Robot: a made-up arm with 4 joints.
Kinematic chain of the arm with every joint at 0, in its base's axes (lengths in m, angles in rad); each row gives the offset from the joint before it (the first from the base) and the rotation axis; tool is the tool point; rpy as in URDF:
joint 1: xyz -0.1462 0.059 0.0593 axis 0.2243 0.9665 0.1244
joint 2: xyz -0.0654 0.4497 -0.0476 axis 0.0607 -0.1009 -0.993
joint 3: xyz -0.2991 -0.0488 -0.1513 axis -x
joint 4: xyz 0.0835 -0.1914 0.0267 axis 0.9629 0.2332 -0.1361
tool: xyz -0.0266 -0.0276 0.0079 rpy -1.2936 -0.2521 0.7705
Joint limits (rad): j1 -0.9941..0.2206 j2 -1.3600..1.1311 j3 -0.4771..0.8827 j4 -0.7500..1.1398
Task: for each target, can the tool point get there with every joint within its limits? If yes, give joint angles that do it. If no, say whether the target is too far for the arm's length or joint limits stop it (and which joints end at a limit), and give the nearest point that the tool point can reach.
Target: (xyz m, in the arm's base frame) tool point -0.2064 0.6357 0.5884
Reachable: no: joint limits stop it (at a limit: joint 1, joint 2, joint 3, joint 4) | nearest point -0.4652 0.6552 0.1197 | short by 0.536 m
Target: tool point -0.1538 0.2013 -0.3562
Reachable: yes | joints -0.8483 0.0120 -0.2873 0.7526
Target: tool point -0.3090 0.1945 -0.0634
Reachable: yes | joints -0.2727 -0.4175 0.3731 -0.2978
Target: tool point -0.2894 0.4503 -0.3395
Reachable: yes | joints -0.8177 0.6315 0.5214 0.6485
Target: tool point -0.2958 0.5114 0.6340
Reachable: no: joint limits stop it (at a limit: joint 1, joint 3) | nearest point -0.4992 0.4614 0.1353 | short by 0.541 m
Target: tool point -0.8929 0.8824 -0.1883
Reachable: no: too far | nearest point -0.5831 0.6230 -0.1476 | short by 0.406 m
